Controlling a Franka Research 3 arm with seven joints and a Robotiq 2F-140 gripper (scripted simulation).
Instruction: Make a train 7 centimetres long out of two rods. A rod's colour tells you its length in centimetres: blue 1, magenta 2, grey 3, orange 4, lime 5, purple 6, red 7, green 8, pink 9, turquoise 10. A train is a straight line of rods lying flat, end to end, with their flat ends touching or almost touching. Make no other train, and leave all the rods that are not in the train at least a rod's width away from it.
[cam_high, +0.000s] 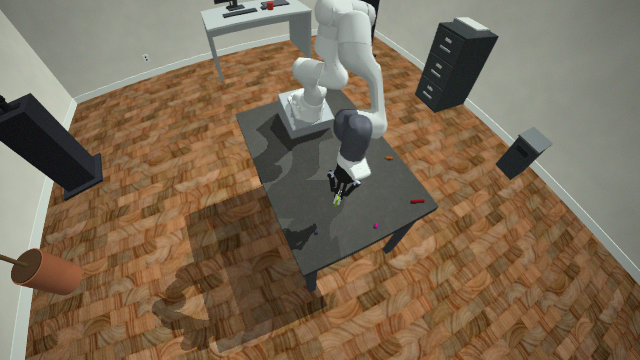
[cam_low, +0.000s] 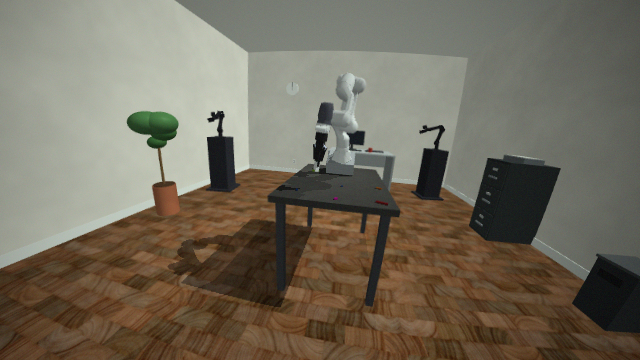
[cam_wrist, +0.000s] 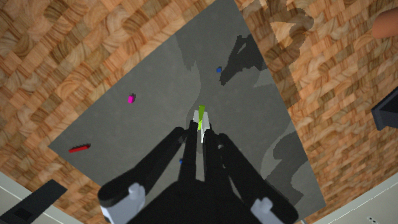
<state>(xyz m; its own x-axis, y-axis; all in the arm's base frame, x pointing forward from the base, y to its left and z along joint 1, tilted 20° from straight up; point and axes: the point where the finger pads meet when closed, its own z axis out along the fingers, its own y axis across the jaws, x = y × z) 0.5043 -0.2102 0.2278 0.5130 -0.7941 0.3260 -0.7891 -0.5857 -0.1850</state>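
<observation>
Now: hand 150 mm short of the magenta rod, 120 mm to the right of it and 160 mm above it. The rest, counted from my hand: orange rod: 110 mm behind, 460 mm to the left, 160 mm below; lime rod: 30 mm below; red rod: 180 mm ahead, 390 mm to the left, 160 mm below.
</observation>
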